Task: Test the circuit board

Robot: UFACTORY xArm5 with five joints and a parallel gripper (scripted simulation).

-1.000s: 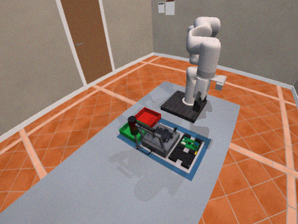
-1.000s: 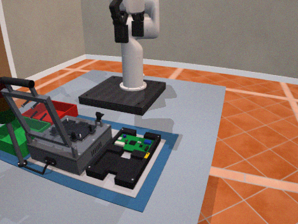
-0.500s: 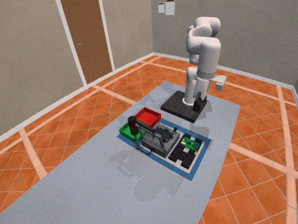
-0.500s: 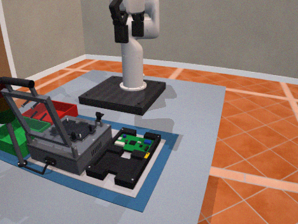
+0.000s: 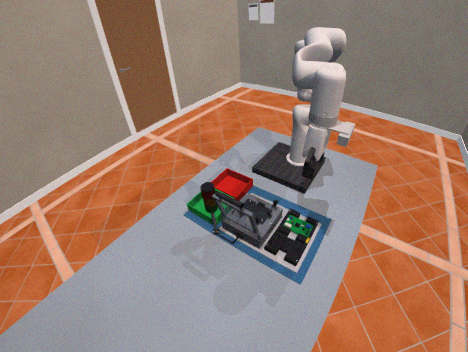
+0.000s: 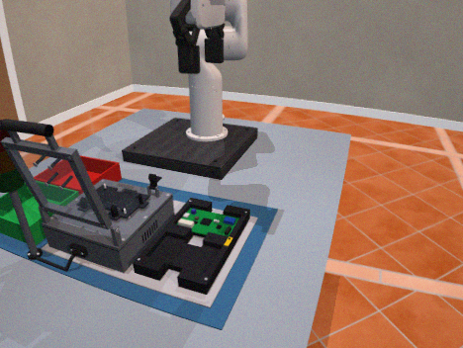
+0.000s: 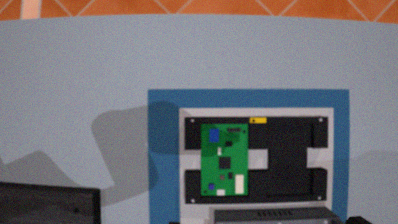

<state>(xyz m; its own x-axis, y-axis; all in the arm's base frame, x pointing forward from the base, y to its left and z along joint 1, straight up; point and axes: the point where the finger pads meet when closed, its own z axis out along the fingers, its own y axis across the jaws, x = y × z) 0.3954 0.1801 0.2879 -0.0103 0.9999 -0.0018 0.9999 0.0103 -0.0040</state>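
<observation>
My gripper is now 300 mm above the green circuit board. Also, from my hand: red bin (370 mm to the right, 310 mm below, 40 mm behind); black catch (230 mm below, 110 mm to the right); clear lid (190 mm ahead, 170 mm to the right, 140 mm below).
</observation>
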